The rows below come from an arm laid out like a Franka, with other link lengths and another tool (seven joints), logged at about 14 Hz.
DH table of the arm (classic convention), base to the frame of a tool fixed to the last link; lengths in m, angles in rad. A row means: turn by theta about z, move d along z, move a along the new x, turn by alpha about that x. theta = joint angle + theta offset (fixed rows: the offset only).
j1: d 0.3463; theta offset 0; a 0; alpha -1.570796
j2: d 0; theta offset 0; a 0; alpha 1.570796
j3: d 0.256; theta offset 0; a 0.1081; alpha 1.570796
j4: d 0; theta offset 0; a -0.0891; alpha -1.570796
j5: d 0.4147; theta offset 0; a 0; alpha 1.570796
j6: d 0; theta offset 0; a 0.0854; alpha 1.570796
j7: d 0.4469; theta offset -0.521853; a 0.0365; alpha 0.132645
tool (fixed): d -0.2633; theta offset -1.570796; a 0; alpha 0
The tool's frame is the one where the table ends.
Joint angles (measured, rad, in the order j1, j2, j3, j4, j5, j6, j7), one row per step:
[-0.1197, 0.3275, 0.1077, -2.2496, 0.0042, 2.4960, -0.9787]
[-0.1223, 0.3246, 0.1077, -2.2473, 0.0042, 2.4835, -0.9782]
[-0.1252, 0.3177, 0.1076, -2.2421, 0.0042, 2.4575, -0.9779]
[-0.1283, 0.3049, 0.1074, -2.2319, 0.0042, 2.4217, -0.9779]
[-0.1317, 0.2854, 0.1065, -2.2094, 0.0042, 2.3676, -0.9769]
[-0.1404, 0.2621, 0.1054, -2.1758, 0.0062, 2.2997, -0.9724]
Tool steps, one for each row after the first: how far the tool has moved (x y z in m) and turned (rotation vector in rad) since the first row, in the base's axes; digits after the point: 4 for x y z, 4 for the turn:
[-0.0004, -0.0016, 0.0013, -0.0002, 0.0073, -0.0027]
[-0.0009, -0.0035, 0.0047, -0.0005, 0.0213, -0.0052]
[0.0007, -0.0059, 0.0126, -0.0015, 0.0342, -0.0076]
[0.0061, -0.0093, 0.0280, -0.0033, 0.0465, -0.0118]
[0.0143, -0.0163, 0.0495, -0.0044, 0.0578, -0.0264]

